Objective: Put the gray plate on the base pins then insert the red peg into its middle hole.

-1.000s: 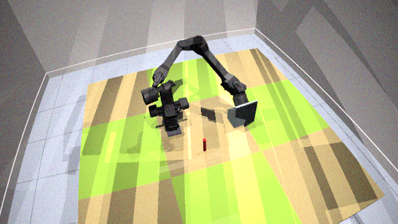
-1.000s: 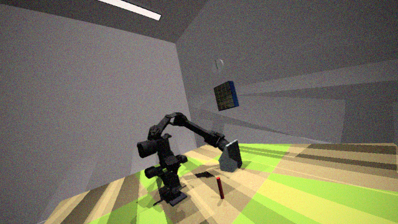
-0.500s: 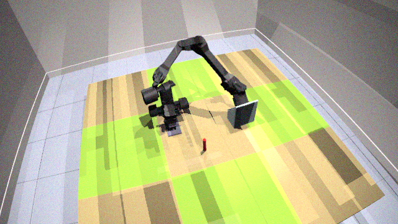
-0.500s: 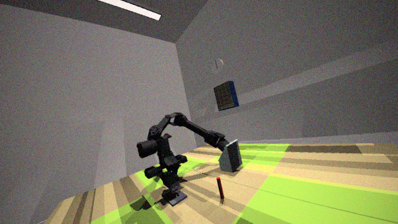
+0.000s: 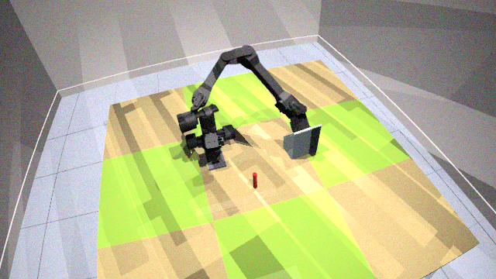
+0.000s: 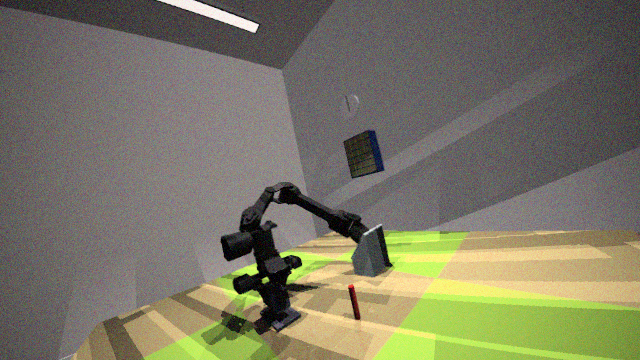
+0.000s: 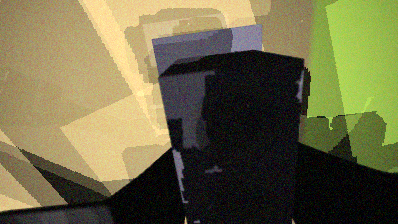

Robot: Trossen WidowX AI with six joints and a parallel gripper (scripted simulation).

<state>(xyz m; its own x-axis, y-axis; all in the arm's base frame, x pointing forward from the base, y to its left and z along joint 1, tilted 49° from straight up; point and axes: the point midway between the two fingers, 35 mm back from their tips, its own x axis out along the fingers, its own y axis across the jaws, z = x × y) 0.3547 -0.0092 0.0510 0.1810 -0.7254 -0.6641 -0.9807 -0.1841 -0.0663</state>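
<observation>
Now: the gray plate 3 cm above my gripper tip. Round my gripper tip: red peg (13 cm behind, 18 cm to the left).
</observation>
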